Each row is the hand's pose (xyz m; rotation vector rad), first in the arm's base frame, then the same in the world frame.
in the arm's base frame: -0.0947 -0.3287 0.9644 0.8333 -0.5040 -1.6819
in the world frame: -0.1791 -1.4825 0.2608 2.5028 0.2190 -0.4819
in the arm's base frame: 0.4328 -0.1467 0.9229 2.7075 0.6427 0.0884
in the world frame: -0.1884 -1.4629 0.8199 -1.5496 -0.9381 -1.7966
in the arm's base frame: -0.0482 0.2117 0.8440 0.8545 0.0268 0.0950
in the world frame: -0.6355 -1.2479 0.4736 1.8346 -0.8674 1.4270
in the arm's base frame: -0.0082 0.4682 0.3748 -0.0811 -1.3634 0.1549
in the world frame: -0.7427 -0.7406 0.6101 1.5984 -2.3433 -0.1354
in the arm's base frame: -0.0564 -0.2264 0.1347 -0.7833 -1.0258 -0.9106
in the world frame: -0.0526 -0.6619 0.3651 1.2318 -1.2788 -1.0320
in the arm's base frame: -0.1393 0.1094 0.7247 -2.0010 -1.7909 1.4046
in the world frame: -0.5363 -1.1453 0.3613 1.2151 2.5498 1.0195
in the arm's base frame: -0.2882 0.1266 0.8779 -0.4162 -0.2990 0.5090
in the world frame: -0.6330 -1.2719 0.2179 0.6997 -1.8070 0.6836
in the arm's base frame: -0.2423 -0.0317 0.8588 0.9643 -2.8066 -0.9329
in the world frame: -0.4687 -1.2951 0.2146 -1.5605 0.7087 1.1948
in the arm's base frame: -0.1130 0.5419 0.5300 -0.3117 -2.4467 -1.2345
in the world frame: -0.8798 -0.8613 0.5256 -1.5892 1.2580 2.0933
